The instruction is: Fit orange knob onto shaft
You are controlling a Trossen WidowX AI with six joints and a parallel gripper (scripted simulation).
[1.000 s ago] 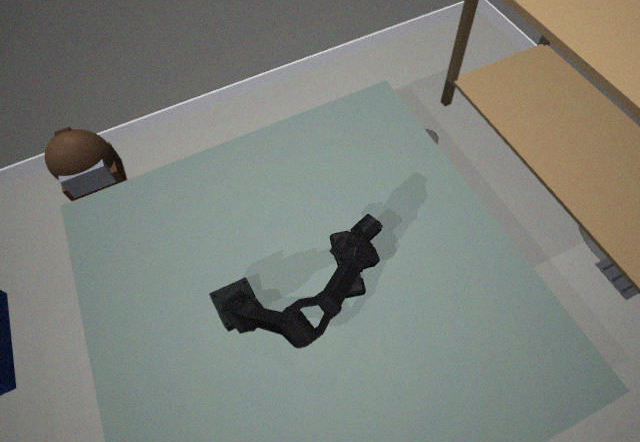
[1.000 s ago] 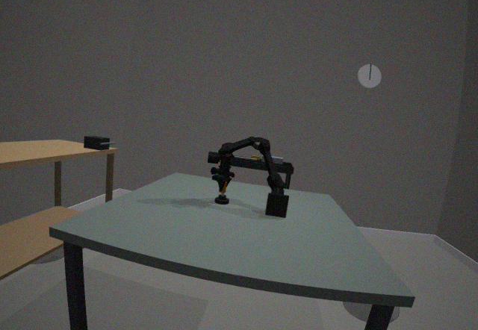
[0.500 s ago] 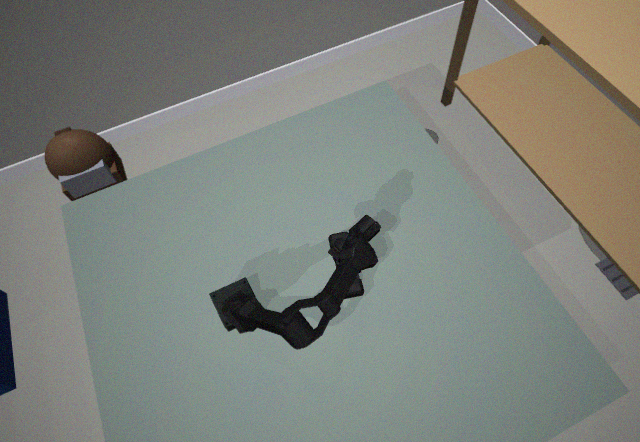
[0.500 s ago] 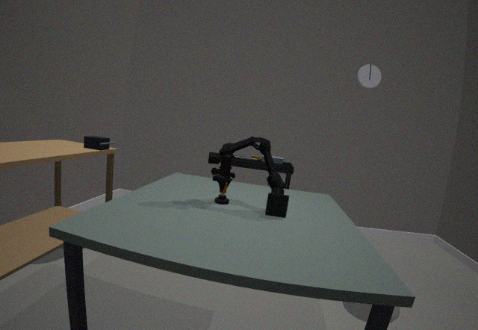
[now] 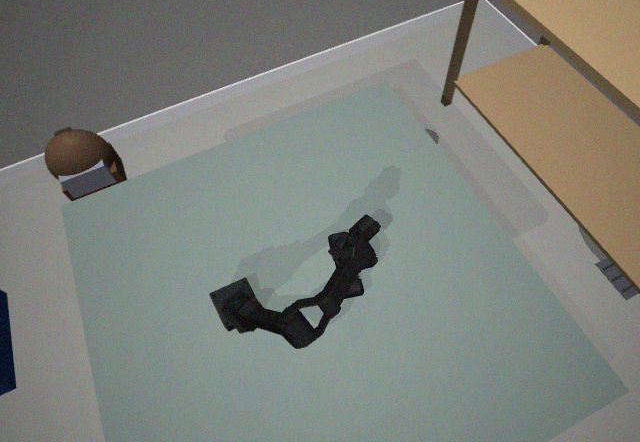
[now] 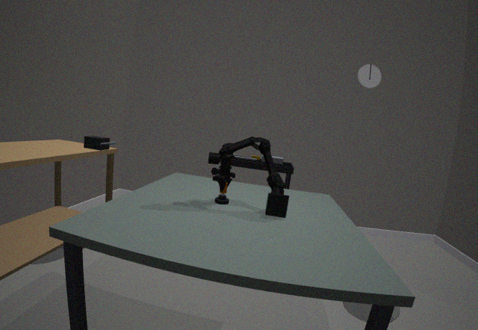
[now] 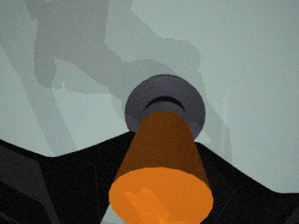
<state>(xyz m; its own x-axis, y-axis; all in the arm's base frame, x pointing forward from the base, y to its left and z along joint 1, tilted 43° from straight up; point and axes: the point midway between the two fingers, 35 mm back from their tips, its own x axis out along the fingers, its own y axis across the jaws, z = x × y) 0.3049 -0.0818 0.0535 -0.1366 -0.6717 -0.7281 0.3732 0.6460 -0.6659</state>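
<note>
The orange knob lies 3 cm above my gripper tip. Also, from my gripper tip: dark round pedestal: 4 cm below.
</note>
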